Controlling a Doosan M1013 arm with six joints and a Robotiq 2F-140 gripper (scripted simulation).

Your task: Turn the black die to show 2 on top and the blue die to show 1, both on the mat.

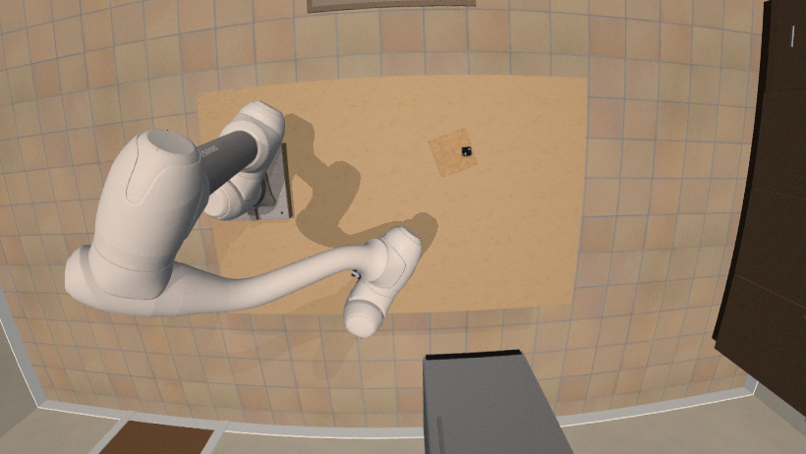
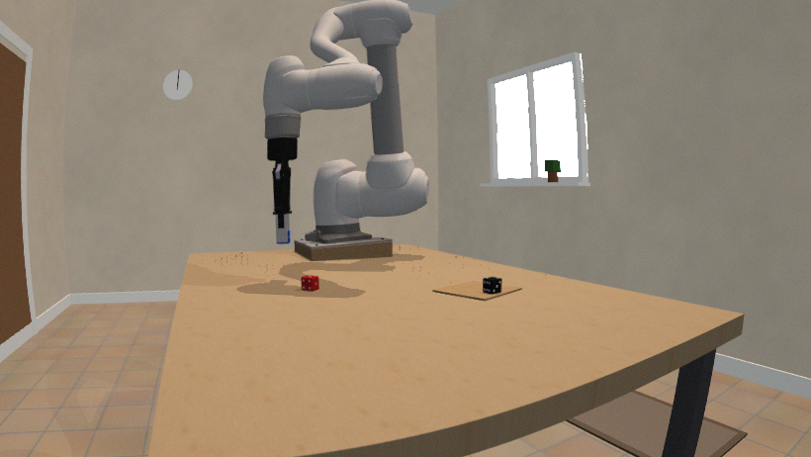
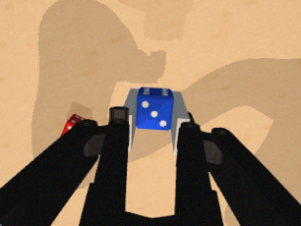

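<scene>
My gripper is now 13 cm short of the red die, 11 cm above it and 2 cm to the right of it. Also, from my hand: blue die: 2 cm below; then black die: 38 cm ahead, 31 cm to the left, 11 cm below; then cork mat: 34 cm ahead, 32 cm to the left, 13 cm below.
</scene>
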